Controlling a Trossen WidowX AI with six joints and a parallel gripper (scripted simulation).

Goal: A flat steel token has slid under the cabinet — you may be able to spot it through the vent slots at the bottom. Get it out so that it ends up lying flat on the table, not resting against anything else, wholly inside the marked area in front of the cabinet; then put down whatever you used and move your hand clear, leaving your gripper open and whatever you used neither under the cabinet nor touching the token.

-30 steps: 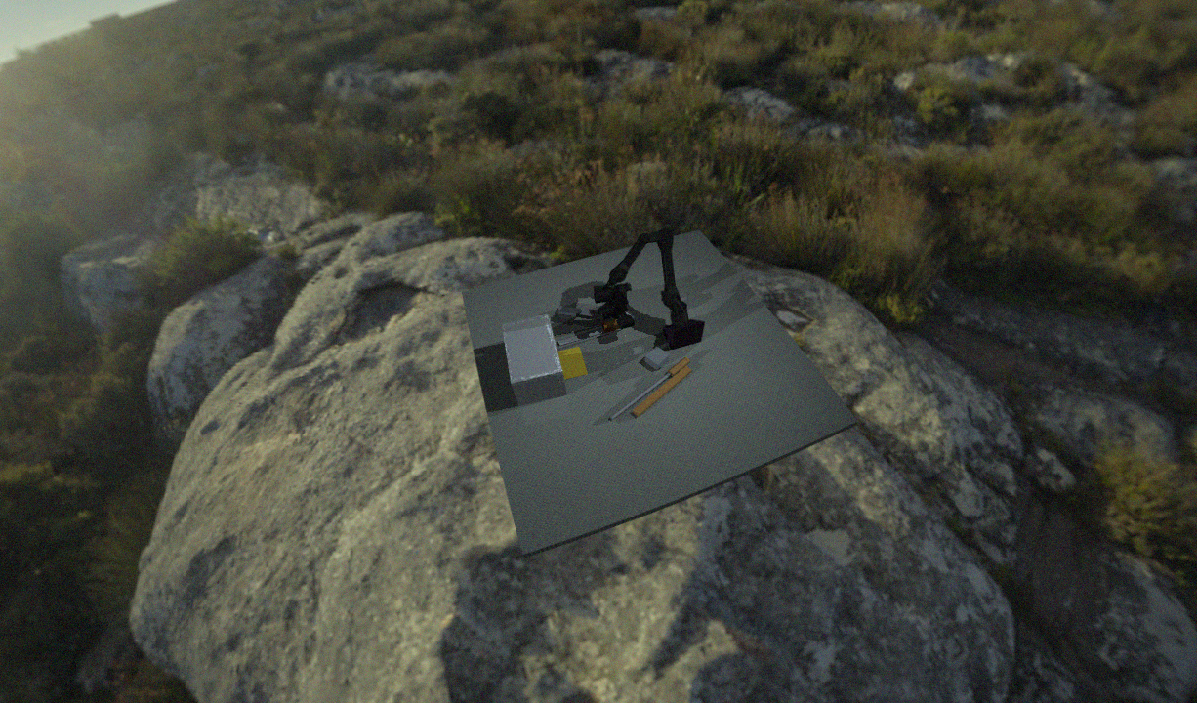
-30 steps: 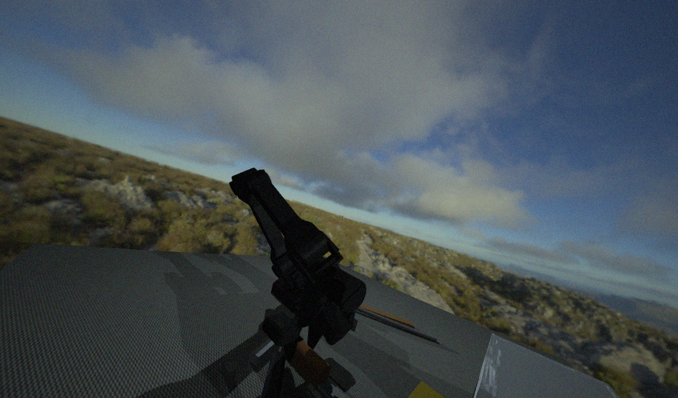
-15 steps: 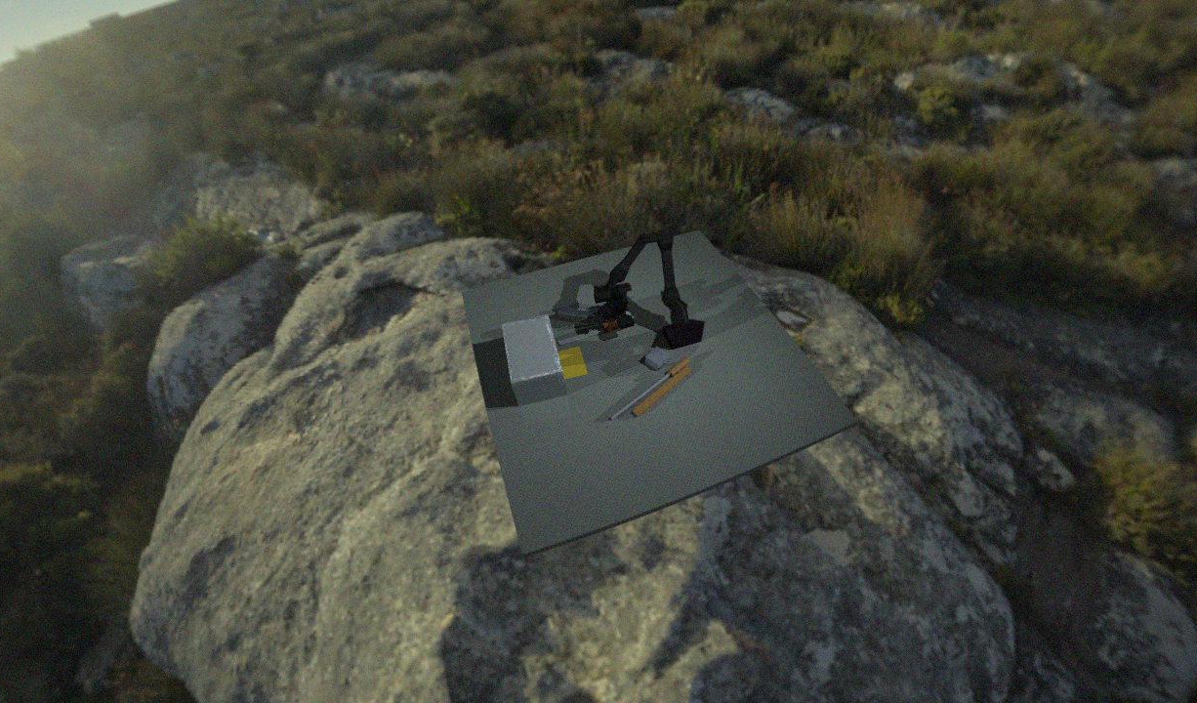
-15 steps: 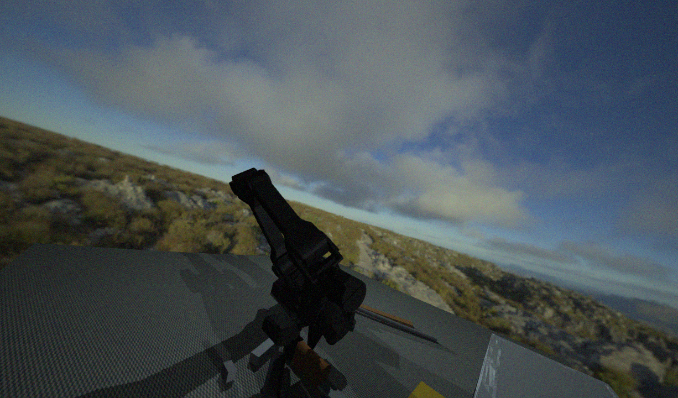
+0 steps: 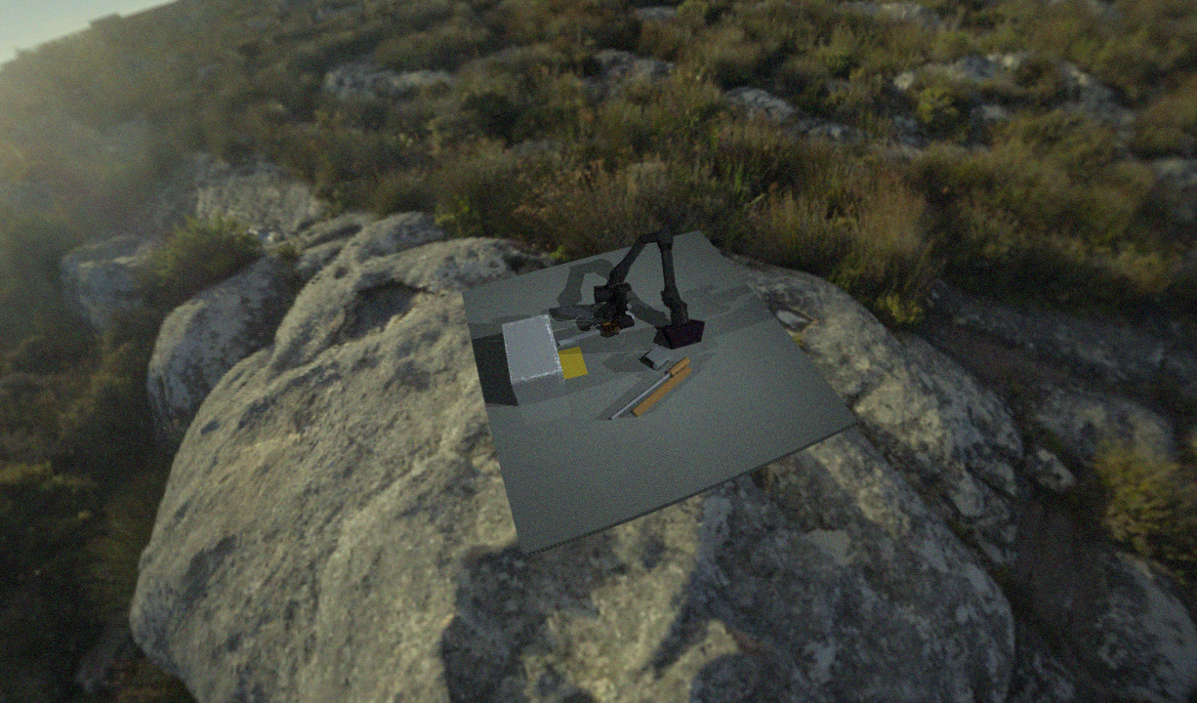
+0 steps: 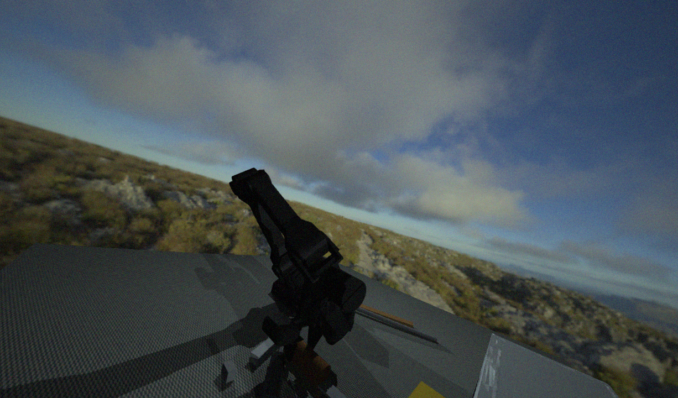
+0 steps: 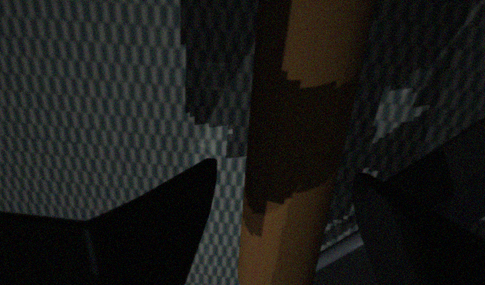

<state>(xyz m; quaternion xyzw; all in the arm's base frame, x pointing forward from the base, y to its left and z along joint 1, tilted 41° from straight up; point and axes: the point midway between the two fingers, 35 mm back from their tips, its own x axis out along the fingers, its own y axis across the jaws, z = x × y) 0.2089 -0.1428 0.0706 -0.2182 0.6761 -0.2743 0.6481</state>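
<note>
Right now the grey bar is 50 mm behind my gripper tip and 50 mm to the right of it. The rest, counted from my gripper tip: grey block: 60 mm behind, 240 mm to the left, 10 mm above; then small grey cube: 40 mm behind, 140 mm to the right; then wooden stick: 10 mm behind, 380 mm to the left.
</note>
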